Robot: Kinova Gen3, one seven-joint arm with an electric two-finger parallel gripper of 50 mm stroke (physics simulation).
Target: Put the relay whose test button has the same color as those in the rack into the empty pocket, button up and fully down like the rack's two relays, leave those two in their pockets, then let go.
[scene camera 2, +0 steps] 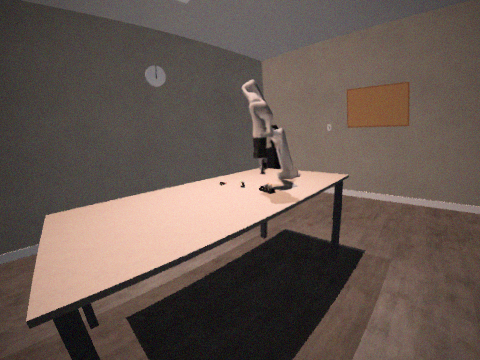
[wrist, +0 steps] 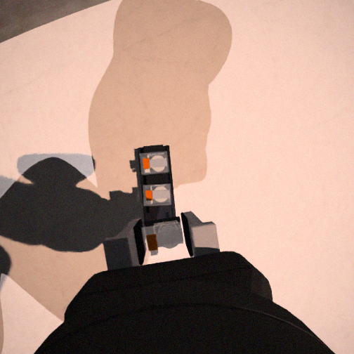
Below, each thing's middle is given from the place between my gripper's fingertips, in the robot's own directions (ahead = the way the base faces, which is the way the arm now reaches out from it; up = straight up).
Now: the black rack [wrist: 154, 212] 20 mm to the left of my hand and 120 mm below it.
